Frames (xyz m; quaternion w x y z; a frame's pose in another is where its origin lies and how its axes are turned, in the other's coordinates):
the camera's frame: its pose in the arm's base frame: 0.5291 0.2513 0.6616 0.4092 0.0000 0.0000 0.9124
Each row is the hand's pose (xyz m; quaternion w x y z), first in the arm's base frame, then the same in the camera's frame.
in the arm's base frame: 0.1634 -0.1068 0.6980 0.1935 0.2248 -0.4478 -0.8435
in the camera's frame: -0.0242 0.5113 0.0364 0.6905 0.3166 0.3884 0.5217
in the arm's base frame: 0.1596 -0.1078 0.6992 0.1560 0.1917 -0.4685 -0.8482
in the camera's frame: -0.0224 0.5148 0.0376 0.7101 0.3490 0.3666 0.4894
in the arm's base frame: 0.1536 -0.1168 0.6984 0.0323 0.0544 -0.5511 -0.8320
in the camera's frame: -0.0251 0.5252 0.0368 0.7460 0.4806 0.2752 0.3700
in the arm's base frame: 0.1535 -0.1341 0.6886 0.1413 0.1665 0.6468 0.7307
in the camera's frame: -0.0380 0.5368 0.0270 0.7246 0.6583 0.1128 0.1701
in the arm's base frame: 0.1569 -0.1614 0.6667 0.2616 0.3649 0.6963 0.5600
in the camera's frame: -0.0606 0.5524 0.0051 0.6180 0.7846 -0.0480 -0.0095
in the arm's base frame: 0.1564 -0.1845 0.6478 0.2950 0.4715 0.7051 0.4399
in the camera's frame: -0.0776 0.5682 -0.0138 0.5221 0.8363 -0.1417 -0.0892
